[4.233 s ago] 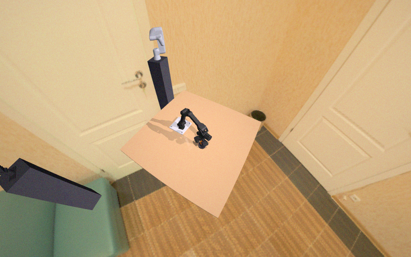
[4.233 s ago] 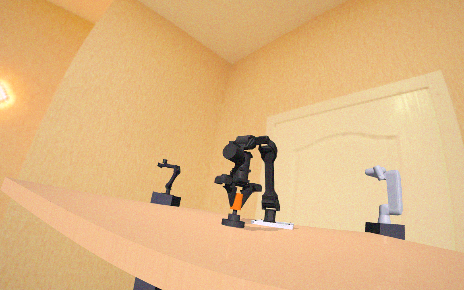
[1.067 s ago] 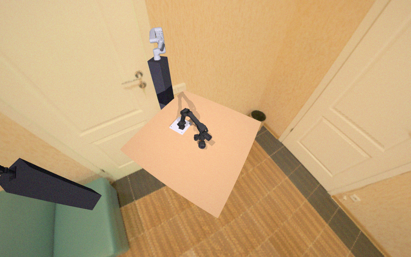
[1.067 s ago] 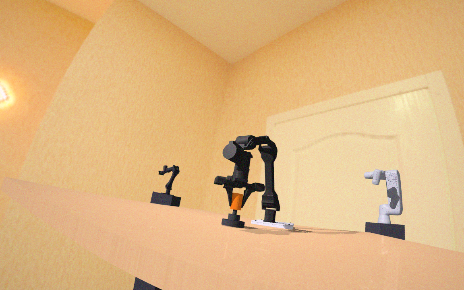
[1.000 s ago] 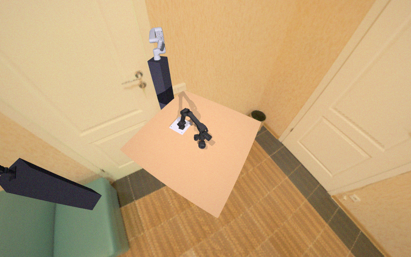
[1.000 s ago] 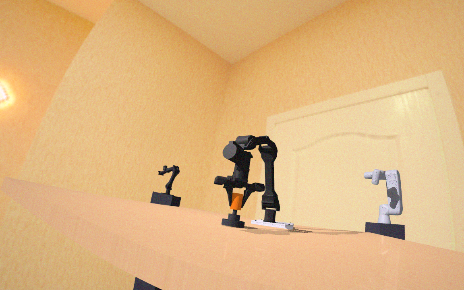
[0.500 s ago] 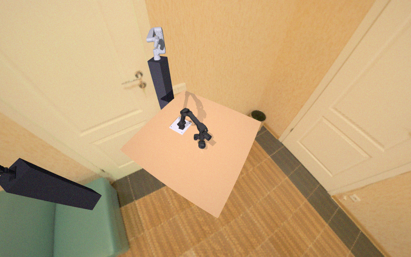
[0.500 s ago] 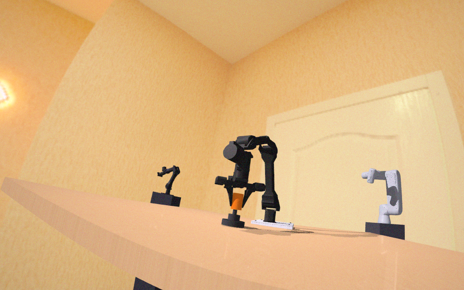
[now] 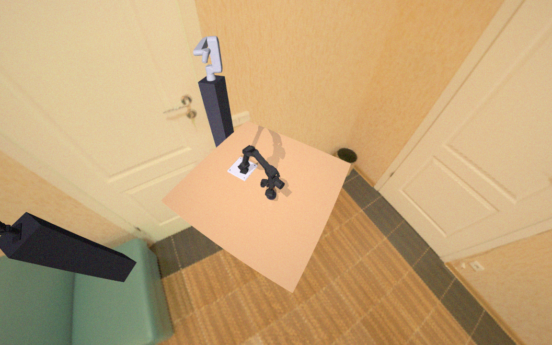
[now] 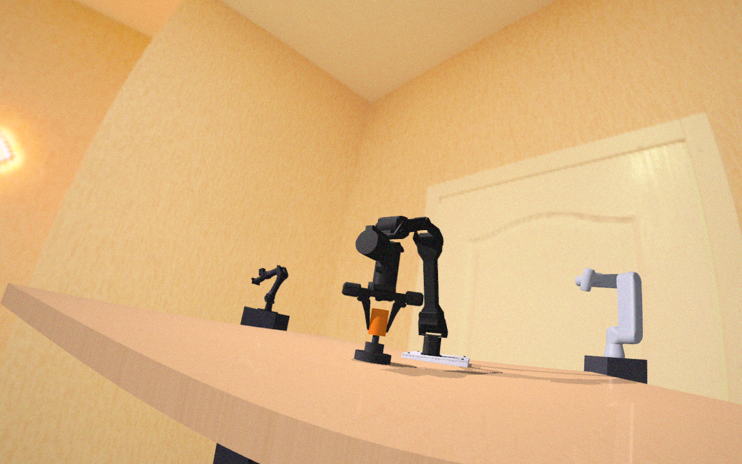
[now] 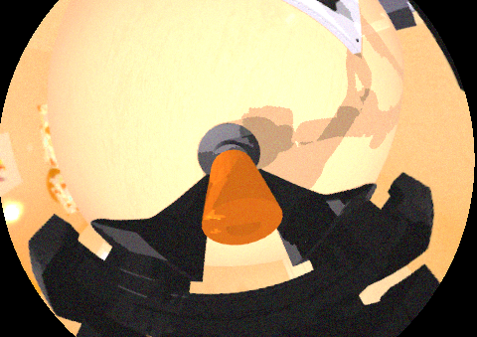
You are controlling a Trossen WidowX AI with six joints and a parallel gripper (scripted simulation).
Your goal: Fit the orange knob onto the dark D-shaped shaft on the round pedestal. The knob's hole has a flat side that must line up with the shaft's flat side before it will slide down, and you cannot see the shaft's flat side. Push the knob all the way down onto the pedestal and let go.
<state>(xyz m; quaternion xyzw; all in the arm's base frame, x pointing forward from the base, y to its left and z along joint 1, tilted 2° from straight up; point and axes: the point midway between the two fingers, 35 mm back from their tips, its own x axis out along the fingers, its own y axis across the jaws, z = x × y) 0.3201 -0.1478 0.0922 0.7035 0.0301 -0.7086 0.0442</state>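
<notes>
Right now my gripper tip is 20 mm below the orange knob. Round my gripper tip: round pedestal (40 mm below).
</notes>
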